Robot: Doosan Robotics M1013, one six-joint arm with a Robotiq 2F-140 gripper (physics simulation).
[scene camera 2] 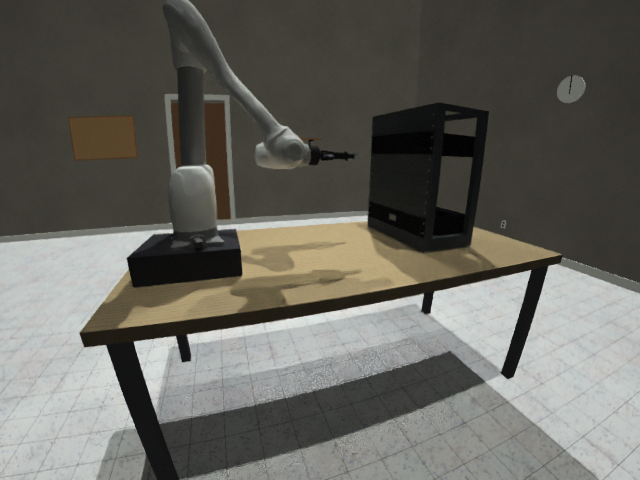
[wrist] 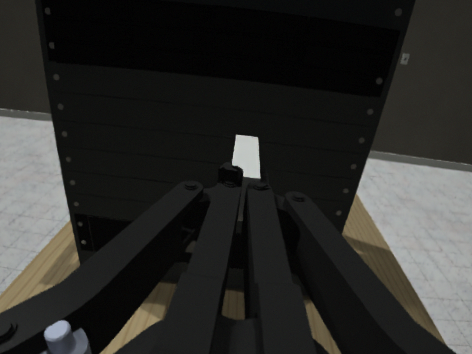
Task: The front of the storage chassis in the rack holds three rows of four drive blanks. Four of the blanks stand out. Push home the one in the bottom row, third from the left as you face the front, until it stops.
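Where they show: gripper, fingertip midpoint: [scene camera 2: 360, 156] [wrist: 245, 153]; arm's base, link origin: [scene camera 2: 196, 242].
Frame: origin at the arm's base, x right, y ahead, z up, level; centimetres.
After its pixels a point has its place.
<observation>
The rack [scene camera 2: 436, 173] {x 28.4, y 89.9, z 25.1 cm} [wrist: 64, 146] {x -20.3, y 95.1, z 19.3 cm} stands upright on the table. The storage chassis [scene camera 2: 402, 144] {x 8.3, y 89.3, z 36.8 cm} [wrist: 220, 44] {x 3.8, y 89.8, z 37.0 cm} is the black band across its upper front. It is too dark to tell single drive blanks apart, or which stand out; the bottom-row blank, third from the left, cannot be made out. My gripper [scene camera 2: 355, 155] {x 4.8, y 68.5, z 30.7 cm} [wrist: 245, 153] {x 4.8, y 68.5, z 30.7 cm} is shut and empty. It points at the rack front and stands off from it, with a gap showing in the scene view. In the wrist view its pale tip shows against the grey panels below the chassis.
Grey panels [scene camera 2: 397, 178] {x 4.7, y 91.2, z 21.0 cm} [wrist: 150, 112] {x -5.7, y 92.8, z 26.4 cm} fill the rack front under the chassis. A lower black unit [scene camera 2: 408, 220] {x 15.7, y 89.5, z 2.7 cm} [wrist: 107, 232] {x -14.7, y 94.2, z 2.5 cm} with a pale label sits near the rack's foot. The arm's black base block [scene camera 2: 186, 266] {x 12.7, y -4.9, z -3.8 cm} stands at the other end of the wooden table [scene camera 2: 310, 232] {x -24.3, y 59.0, z -9.3 cm}.
</observation>
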